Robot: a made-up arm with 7 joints. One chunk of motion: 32 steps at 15 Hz.
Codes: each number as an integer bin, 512 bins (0 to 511) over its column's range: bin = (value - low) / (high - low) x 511, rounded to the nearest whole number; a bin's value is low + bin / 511 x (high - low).
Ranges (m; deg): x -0.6..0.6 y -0.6..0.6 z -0.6..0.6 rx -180..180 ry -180..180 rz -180..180
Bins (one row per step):
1: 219 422 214 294 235 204
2: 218 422 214 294 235 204
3: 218 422 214 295 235 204
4: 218 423 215 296 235 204
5: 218 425 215 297 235 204
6: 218 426 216 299 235 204
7: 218 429 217 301 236 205
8: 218 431 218 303 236 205
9: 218 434 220 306 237 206
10: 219 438 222 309 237 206
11: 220 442 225 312 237 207
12: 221 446 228 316 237 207
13: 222 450 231 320 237 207
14: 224 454 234 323 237 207
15: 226 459 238 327 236 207
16: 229 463 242 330 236 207
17: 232 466 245 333 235 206
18: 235 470 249 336 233 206
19: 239 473 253 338 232 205
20: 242 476 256 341 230 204
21: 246 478 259 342 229 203
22: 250 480 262 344 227 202
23: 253 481 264 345 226 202
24: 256 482 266 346 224 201
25: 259 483 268 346 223 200
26: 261 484 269 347 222 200
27: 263 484 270 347 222 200
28: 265 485 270 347 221 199
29: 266 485 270 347 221 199
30: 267 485 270 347 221 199
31: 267 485 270 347 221 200
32: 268 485 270 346 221 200
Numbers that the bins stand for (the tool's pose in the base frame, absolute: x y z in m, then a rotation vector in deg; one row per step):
1: -0.0857 0.3910 -0.0975 27.12 -14.44 -36.28
2: -0.0881 0.3910 -0.0975 27.12 -14.44 -36.28
3: -0.0881 0.3910 -0.0975 27.83 -14.44 -36.28
4: -0.0881 0.3933 -0.0951 28.53 -14.44 -36.28
5: -0.0881 0.3980 -0.0951 29.24 -14.44 -36.28
6: -0.0881 0.4004 -0.0928 30.65 -14.44 -36.28
7: -0.0881 0.4074 -0.0904 32.05 -13.74 -35.58
8: -0.0881 0.4121 -0.0881 33.46 -13.74 -35.58
9: -0.0881 0.4192 -0.0834 35.58 -13.03 -34.87
10: -0.0857 0.4286 -0.0787 37.69 -13.03 -34.87
11: -0.0834 0.4380 -0.0716 39.80 -13.03 -34.17
12: -0.0810 0.4474 -0.0646 42.62 -13.03 -34.17
13: -0.0787 0.4568 -0.0575 45.44 -13.03 -34.17
14: -0.0740 0.4661 -0.0505 47.55 -13.03 -34.17
15: -0.0693 0.4779 -0.0411 50.37 -13.74 -34.17
16: -0.0622 0.4873 -0.0317 52.49 -13.74 -34.17
17: -0.0552 0.4943 -0.0247 54.60 -14.44 -34.87
18: -0.0481 0.5037 -0.0153 56.71 -15.85 -34.87
19: -0.0387 0.5108 -0.0059 58.12 -16.56 -35.58
20: -0.0317 0.5178 0.0012 60.23 -17.96 -36.28
21: -0.0223 0.5225 0.0082 60.94 -18.67 -36.99
22: -0.0129 0.5272 0.0153 62.35 -20.08 -37.69
23: -0.0059 0.5295 0.0200 63.05 -20.78 -37.69
24: 0.0012 0.5319 0.0247 63.76 -22.19 -38.40
25: 0.0082 0.5342 0.0294 63.76 -22.90 -39.10
26: 0.0129 0.5366 0.0317 64.46 -23.60 -39.10
27: 0.0176 0.5366 0.0341 64.46 -23.60 -39.10
28: 0.0223 0.5389 0.0341 64.46 -24.31 -39.80
29: 0.0247 0.5389 0.0341 64.46 -24.31 -39.80
30: 0.0270 0.5389 0.0341 64.46 -24.31 -39.80
31: 0.0270 0.5389 0.0341 64.46 -24.31 -39.10
32: 0.0294 0.5389 0.0341 63.76 -24.31 -39.10

